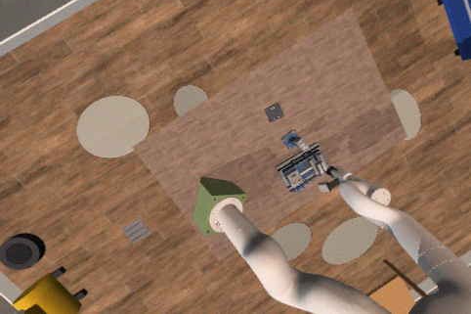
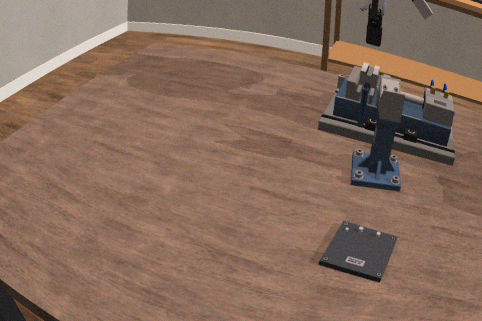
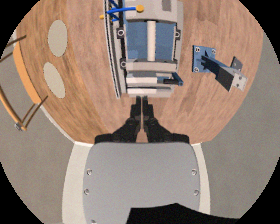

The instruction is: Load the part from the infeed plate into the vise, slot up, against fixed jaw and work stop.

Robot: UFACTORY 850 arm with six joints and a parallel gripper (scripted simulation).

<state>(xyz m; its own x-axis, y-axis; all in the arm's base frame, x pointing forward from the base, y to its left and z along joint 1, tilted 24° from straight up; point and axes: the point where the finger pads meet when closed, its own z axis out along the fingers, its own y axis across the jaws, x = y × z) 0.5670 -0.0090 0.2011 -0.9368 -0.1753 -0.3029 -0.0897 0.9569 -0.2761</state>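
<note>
My hand is 8 cm above the part. Also, from my hand: air cylinder (17 cm behind, 11 cm below).
</note>
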